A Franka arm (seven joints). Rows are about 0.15 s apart.
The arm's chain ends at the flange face. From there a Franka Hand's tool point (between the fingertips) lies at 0.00 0.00 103.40 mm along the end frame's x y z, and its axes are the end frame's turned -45 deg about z.
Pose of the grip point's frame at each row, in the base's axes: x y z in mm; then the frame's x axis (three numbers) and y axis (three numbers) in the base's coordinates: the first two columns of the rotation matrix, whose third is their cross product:
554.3 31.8 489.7 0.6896 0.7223 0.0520 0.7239 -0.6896 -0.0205
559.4 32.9 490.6 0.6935 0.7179 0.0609 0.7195 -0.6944 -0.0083
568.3 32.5 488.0 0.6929 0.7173 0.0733 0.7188 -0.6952 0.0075
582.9 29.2 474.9 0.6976 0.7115 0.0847 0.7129 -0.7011 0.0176
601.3 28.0 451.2 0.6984 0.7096 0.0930 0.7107 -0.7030 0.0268
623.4 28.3 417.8 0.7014 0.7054 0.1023 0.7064 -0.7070 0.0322
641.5 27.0 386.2 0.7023 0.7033 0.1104 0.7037 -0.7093 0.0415
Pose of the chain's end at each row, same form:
552.1 26.4 592.9 0.9995 0.0231 0.0223 0.0243 -0.9984 -0.0513
555.6 27.8 593.8 0.9991 0.0166 0.0372 0.0184 -0.9986 -0.0489
562.5 27.6 591.1 0.9982 0.0156 0.0571 0.0183 -0.9988 -0.0465
575.5 24.2 577.9 0.9974 0.0074 0.0723 0.0108 -0.9989 -0.0474
592.6 23.1 554.1 0.9964 0.0047 0.0847 0.0087 -0.9989 -0.0468
613.6 23.2 520.6 0.9955 -0.0011 0.0951 0.0035 -0.9987 -0.0496
630.4 22.0 488.9 0.9942 -0.0042 0.1074 0.0010 -0.9989 -0.0487

